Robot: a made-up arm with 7 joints.
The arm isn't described. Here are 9 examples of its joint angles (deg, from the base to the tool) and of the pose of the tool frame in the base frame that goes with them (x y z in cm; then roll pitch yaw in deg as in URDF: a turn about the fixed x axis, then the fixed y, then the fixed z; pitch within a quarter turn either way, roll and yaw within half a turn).
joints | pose
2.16 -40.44 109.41 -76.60 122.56 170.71 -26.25 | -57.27 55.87 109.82 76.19 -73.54 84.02
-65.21 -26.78 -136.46 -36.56 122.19 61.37 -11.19 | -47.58 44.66 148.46 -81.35 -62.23 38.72
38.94 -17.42 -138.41 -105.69 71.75 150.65 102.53 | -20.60 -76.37 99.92 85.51 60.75 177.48
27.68 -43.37 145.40 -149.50 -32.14 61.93 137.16 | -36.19 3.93 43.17 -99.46 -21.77 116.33
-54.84 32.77 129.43 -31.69 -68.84 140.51 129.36 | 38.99 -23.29 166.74 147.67 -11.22 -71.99
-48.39 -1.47 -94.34 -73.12 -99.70 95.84 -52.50 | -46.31 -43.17 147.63 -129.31 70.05 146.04
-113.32 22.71 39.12 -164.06 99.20 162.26 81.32 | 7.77 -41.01 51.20 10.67 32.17 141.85
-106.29 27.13 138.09 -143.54 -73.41 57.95 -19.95 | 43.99 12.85 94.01 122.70 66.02 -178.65
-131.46 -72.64 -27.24 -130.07 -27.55 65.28 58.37 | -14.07 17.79 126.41 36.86 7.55 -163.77
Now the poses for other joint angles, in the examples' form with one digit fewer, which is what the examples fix.
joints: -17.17 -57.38 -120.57 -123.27 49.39 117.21 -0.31
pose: -54.4 -42.2 54.4 128.8 1.3 -120.9
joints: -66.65 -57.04 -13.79 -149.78 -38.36 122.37 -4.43
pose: 0.1 -28.4 114.7 -4.2 13.2 -20.4
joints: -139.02 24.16 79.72 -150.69 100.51 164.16 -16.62
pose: 17.2 -46.4 63.4 83.0 7.3 -91.0
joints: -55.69 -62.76 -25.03 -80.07 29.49 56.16 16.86
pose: -40.8 13.4 150.1 39.7 -46.2 -20.1
